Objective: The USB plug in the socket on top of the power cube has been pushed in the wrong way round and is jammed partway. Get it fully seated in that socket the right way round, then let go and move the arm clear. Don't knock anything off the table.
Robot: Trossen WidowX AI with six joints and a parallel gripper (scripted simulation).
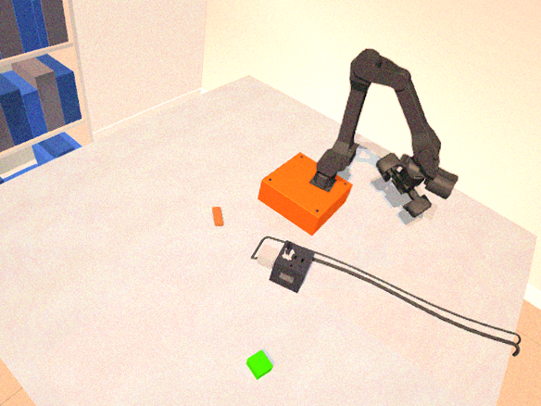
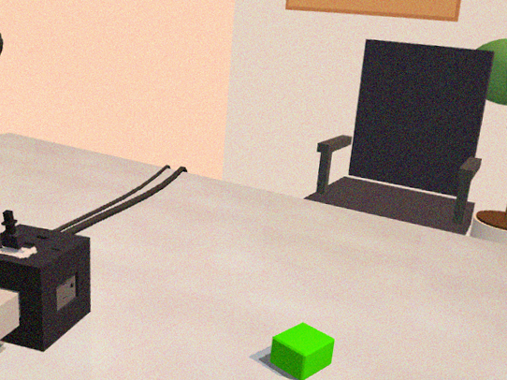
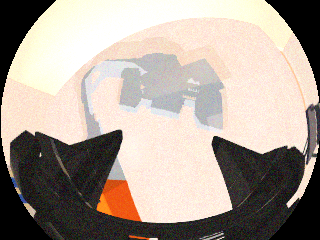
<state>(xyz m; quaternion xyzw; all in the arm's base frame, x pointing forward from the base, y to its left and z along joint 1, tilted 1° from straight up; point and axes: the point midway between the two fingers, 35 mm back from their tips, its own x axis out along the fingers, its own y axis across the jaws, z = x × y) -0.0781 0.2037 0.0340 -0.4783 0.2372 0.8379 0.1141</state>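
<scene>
Now: the small USB plug 39 cm ahead of my gripper tip, 18 cm to the right of it and 2 cm above it. From my gripper tip the other things lie so: pale socket (39 cm ahead, 17 cm to the right, 1 cm below); green cube (63 cm ahead, 10 cm to the right, 6 cm below).
</scene>
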